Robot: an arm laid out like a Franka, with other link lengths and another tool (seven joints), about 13 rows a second.
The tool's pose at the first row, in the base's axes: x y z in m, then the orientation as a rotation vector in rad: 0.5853 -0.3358 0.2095 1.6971 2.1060 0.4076
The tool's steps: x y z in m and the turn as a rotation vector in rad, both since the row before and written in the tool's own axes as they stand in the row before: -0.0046 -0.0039 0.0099 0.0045 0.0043 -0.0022; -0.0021 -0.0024 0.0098 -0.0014 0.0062 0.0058; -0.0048 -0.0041 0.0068 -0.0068 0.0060 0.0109; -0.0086 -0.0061 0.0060 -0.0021 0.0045 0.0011; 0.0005 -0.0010 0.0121 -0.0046 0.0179 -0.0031; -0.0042 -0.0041 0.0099 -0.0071 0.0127 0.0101
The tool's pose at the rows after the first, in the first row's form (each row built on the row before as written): 0.5876 -0.3414 0.1996 1.6977 2.1132 0.4065; 0.5906 -0.3442 0.1901 1.7043 2.1124 0.4154; 0.5912 -0.3499 0.1828 1.7136 2.1044 0.4309; 0.5904 -0.3596 0.1756 1.7143 2.1055 0.4375; 0.5953 -0.3594 0.1645 1.7105 2.1177 0.4581; 0.5974 -0.3642 0.1543 1.7195 2.1147 0.4800
